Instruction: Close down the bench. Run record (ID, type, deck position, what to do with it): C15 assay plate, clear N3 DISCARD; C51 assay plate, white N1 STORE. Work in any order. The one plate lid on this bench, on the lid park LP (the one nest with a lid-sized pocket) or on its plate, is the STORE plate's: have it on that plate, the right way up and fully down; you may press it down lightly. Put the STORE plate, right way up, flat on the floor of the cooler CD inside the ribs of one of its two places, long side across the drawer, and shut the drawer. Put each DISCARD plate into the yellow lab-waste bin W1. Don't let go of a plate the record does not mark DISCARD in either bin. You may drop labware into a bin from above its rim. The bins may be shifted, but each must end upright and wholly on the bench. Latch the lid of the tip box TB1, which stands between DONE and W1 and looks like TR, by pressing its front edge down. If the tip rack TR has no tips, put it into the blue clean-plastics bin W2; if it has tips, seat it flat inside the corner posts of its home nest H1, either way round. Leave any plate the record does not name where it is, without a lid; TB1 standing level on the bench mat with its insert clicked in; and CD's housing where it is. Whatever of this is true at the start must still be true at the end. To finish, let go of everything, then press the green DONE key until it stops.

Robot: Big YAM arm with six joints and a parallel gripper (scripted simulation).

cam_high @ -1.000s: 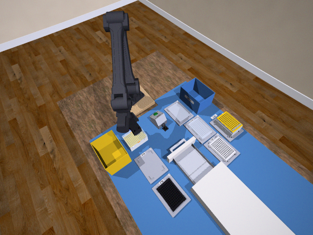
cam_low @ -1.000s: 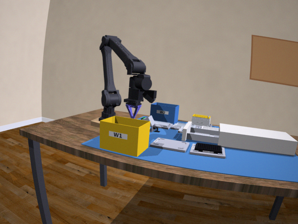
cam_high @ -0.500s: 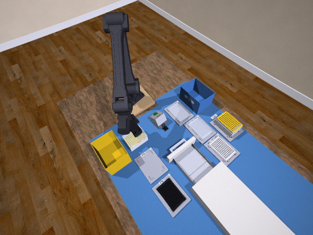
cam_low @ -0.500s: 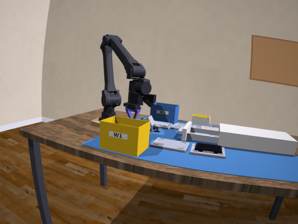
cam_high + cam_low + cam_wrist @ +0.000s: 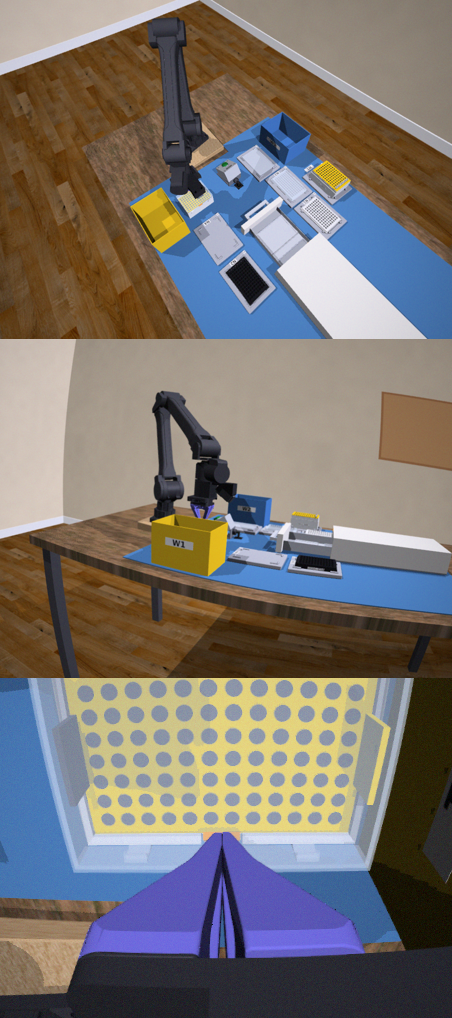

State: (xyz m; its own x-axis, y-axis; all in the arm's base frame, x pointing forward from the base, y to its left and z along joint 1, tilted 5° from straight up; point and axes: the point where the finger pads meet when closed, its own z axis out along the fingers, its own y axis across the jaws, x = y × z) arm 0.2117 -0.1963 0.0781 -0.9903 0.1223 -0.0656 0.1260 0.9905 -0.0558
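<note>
My hand is 3 cm short of the tip box lid and 2 cm above it. From my hand the other things lie so: nest N4 (20 cm ahead, 8 cm below, 4 cm to the right); green DONE key (19 cm to the left, 2 cm below, 1 cm ahead); yellow bin W1 (16 cm to the right, 4 cm below, 1 cm ahead).
</note>
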